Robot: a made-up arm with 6 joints.
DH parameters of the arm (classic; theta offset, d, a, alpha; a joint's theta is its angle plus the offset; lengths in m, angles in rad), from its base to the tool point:
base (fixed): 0 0.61 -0.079 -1.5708
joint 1: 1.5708 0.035 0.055 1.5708
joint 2: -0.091 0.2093 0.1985 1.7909
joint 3: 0 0.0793 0.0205 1.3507
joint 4: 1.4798 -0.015 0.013 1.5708
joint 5: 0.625 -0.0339 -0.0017 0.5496
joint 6: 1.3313 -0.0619 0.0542 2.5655
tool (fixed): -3.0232 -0.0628 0 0
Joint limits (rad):
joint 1: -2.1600..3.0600
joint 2: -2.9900..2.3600
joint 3: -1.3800..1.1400
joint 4: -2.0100..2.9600
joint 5: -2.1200..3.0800
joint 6: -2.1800..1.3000
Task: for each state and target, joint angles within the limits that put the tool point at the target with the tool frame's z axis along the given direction. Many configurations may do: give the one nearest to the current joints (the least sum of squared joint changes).
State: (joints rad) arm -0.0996 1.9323 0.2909 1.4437 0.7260 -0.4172
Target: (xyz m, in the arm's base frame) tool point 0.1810 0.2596 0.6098 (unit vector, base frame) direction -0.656 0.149 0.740
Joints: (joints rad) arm -0.2188 1.8808 0.7429 1.0650 0.9215 -0.0222
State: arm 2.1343 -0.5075 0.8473 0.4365 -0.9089 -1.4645
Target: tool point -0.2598 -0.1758 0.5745 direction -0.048 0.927 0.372
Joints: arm 2.2823 -0.8543 0.3625 0.9492 0.1276 -1.2282
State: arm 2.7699 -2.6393 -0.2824 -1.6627 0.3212 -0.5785
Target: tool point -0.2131 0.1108 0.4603 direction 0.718 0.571 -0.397
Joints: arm 3.0580 -2.9874 -0.7507 -2.0100 0.0119 -0.6556
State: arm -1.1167 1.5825 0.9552 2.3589 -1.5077 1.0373
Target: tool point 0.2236 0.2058 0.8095 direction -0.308 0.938 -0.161
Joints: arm -1.3772 1.1861 1.1400 2.5016 -0.9776 1.1561
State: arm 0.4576 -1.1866 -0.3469 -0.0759 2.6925 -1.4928
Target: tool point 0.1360 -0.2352 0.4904 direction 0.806 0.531 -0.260
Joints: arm 0.0978 -1.0727 -1.0626 0.4694 2.9825 -0.9191
